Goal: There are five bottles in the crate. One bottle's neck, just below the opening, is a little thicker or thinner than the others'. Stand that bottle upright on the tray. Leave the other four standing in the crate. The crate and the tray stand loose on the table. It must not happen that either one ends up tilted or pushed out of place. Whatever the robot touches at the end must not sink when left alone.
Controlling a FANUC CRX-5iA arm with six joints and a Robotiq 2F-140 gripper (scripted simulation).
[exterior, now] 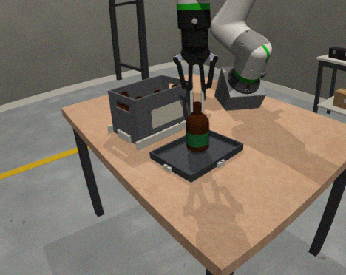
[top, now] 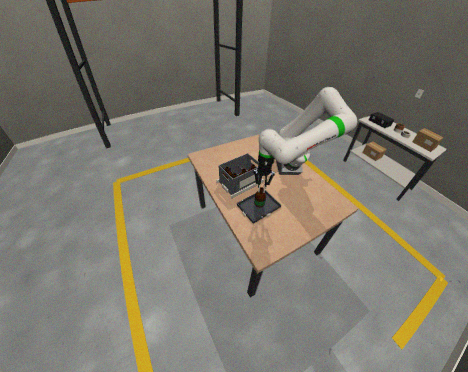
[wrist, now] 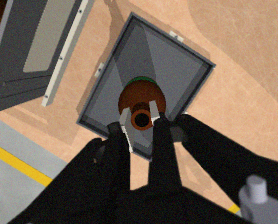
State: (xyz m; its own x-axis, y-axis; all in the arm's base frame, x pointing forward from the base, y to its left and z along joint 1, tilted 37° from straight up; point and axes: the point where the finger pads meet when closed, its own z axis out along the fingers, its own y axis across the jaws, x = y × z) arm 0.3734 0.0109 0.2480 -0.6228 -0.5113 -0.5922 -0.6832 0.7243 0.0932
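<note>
My gripper is now 90 mm above the bottle. Round my hand: dark tray 180 mm below; then dark grey crate 270 mm to the right, 110 mm below, 20 mm behind.
</note>
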